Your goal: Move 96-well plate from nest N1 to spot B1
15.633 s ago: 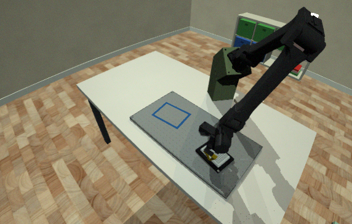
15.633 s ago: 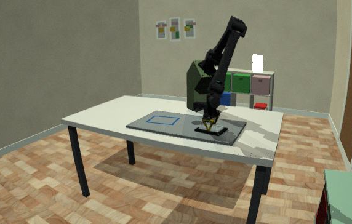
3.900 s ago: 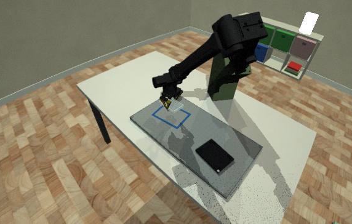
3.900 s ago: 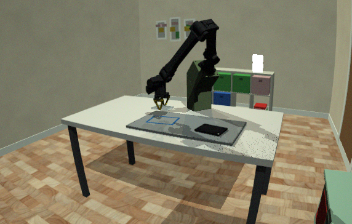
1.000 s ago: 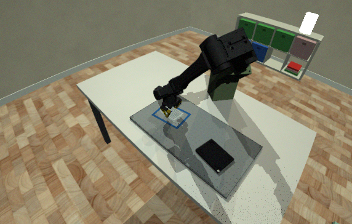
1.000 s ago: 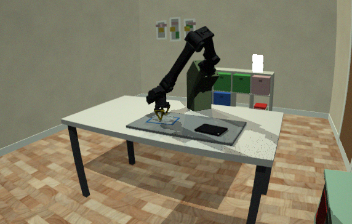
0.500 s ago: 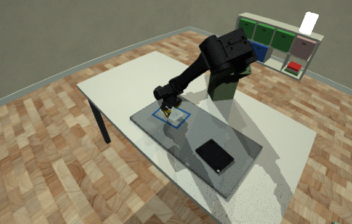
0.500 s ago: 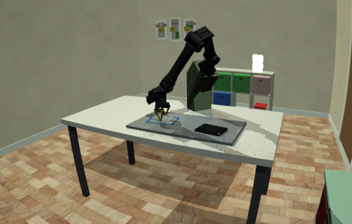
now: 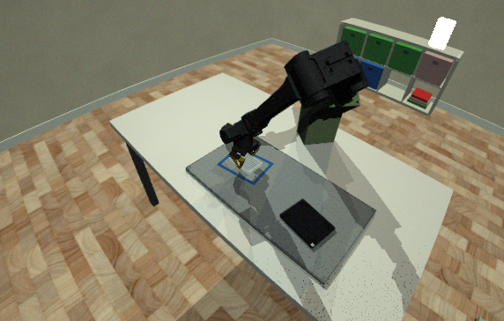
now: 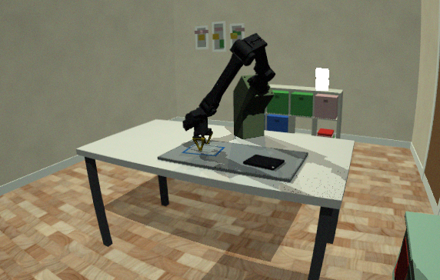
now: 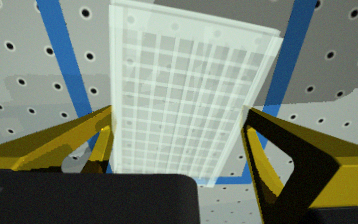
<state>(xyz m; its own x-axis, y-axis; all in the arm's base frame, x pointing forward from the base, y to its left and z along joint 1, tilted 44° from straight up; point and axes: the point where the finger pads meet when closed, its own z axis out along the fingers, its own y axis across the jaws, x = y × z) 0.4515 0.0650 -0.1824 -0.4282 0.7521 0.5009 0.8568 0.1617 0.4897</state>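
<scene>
Now: the 96-well plate 1 cm below my hand. Round my hand: black plate nest 36 cm to the left, 6 cm behind, 1 cm below.
</scene>
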